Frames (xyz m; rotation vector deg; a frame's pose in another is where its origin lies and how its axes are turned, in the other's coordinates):
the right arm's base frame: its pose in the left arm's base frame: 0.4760 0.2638 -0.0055 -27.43 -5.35 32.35
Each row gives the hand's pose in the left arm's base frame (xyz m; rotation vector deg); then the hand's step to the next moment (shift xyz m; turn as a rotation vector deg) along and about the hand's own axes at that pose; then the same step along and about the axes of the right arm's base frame.
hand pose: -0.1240 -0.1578 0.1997 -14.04 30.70 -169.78
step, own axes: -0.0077 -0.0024 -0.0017 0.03 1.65 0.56
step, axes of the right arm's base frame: 0.0081 0.0003 -0.0015 -0.74 -1.35 -0.81
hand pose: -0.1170 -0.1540 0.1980 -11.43 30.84 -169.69
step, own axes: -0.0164 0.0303 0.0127 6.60 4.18 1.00
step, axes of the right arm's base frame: 0.0017 -0.0322 -0.0176 -7.78 -0.98 -0.73
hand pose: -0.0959 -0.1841 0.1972 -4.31 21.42 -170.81
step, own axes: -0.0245 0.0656 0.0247 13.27 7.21 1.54
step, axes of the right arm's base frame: -0.0064 -0.0684 -0.0282 -15.12 -0.87 -1.06
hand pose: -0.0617 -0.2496 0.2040 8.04 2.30 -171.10
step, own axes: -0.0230 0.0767 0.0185 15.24 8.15 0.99
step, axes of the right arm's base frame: -0.0124 -0.0788 -0.0200 -17.20 -0.55 -1.85
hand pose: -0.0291 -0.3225 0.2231 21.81 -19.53 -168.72
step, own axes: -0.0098 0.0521 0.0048 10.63 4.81 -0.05
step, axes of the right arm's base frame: -0.0141 -0.0511 -0.0053 -11.51 0.50 -1.83
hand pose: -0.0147 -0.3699 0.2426 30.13 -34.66 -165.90
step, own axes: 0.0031 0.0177 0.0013 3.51 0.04 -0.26
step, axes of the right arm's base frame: -0.0109 -0.0143 0.0004 -3.06 1.53 -0.81
